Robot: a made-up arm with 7 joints.
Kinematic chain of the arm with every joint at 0, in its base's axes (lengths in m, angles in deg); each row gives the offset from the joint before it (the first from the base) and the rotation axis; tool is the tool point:
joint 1: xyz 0 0 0.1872 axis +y
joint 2: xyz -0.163 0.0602 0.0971 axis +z
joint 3: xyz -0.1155 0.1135 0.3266 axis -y
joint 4: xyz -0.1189 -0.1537 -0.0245 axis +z
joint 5: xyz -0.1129 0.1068 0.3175 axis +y
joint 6: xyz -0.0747 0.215 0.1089 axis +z
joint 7: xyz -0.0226 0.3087 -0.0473 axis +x
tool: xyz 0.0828 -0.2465 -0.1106
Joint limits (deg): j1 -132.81..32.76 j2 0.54..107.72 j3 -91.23..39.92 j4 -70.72..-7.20 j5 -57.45..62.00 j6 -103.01..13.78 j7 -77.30..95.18
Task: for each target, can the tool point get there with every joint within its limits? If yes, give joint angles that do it. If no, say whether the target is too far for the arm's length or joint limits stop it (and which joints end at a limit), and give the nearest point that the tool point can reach.
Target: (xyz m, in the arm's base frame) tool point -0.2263 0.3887 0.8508
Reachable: yes | joints -19.15 11.10 -56.95 -32.59 -3.17 -43.58 -42.23
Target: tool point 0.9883 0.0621 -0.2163
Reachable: no: joint limits stop it (at a limit: joint 1, joint 2, joint 3, joint 4, joint 5, joint 6, joint 7) | nearest point 0.5435 0.0858 -0.2832 | short by 0.450 m
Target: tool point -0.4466 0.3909 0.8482
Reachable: yes | joints -4.96 41.16 -69.66 -14.19 46.99 1.74 8.19
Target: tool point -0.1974 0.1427 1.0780
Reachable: yes | joints 4.66 90.59 -1.17 -56.73 36.54 -48.47 -60.97
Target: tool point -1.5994 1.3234 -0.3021
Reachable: no: too far | nearest point -0.9955 0.7539 -0.1173 | short by 0.850 m
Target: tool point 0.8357 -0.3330 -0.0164
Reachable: no: joint limits stop it (at a limit: joint 1, joint 2, joint 3, joint 4, joint 6, joint 7) | nearest point 0.4563 -0.0850 -0.1431 | short by 0.471 m
